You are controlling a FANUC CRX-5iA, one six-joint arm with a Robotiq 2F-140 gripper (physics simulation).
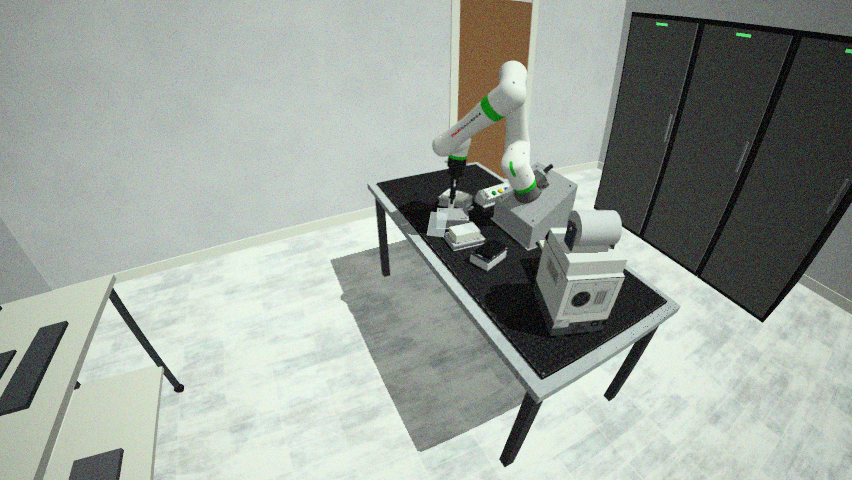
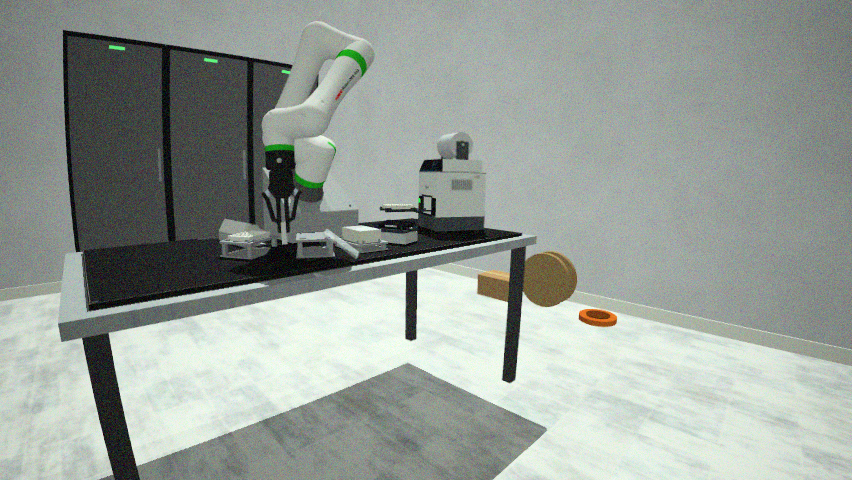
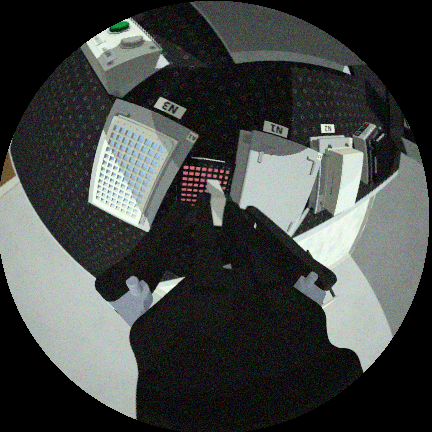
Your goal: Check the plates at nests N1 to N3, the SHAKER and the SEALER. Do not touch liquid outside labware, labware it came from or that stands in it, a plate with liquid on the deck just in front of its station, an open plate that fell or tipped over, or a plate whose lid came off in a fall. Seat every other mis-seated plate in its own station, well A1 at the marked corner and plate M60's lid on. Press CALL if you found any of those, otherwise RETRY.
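Where they show: gripper, fingertip midpoint: [image 2: 284, 244] [image 3: 211, 189]; arm's base, link origin: [image 1: 528, 192] [image 2: 305, 191].
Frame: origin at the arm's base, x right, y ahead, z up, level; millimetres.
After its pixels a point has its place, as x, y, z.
My gripper [image 1: 451, 203] @(210, 341, -151) [image 2: 279, 242] @(210, 341, -151) [image 3: 211, 189] @(210, 341, -151) is shut and empty, low at a black plate with red wells [image 3: 192, 181] @(234, 327, -167) between nests N3 and N1; the fingers partly hide that plate. A white plate with blue wells [image 3: 131, 167] @(288, 268, -119) [image 2: 241, 236] @(343, 316, -119) sits at nest N3 [image 3: 176, 131] @(227, 251, -133); its exact seating is unclear. Nest N1 [image 3: 243, 160] @(149, 320, -179) [image 2: 315, 250] @(111, 358, -179) has a pale flat top, and a pale thin piece [image 2: 342, 244] @(76, 490, -143) [image 1: 437, 224] @(66, 469, -141) leans beside it. A white block-like plate [image 1: 464, 231] @(-75, 387, -114) [image 2: 361, 233] @(-19, 440, -122) [image 3: 343, 180] @(-23, 364, -114) is on nest N2. The SHAKER [image 1: 488, 256] [image 2: 399, 233] @(-204, 397, -138) [image 3: 367, 150] @(-164, 318, -135) has a black top.
The SEALER [image 1: 581, 295] @(-749, 263, 21) [image 2: 451, 199] @(-564, 279, -32) stands at the far end, with a pale plate [image 2: 397, 206] @(-364, 150, -66) on its extended tray. The button box [image 1: 493, 193] @(246, 62, -119) [image 3: 127, 60] @(249, 141, -115) stands behind N3. The robot's grey base [image 1: 533, 214] @(-140, 53, -46) is behind the nests.
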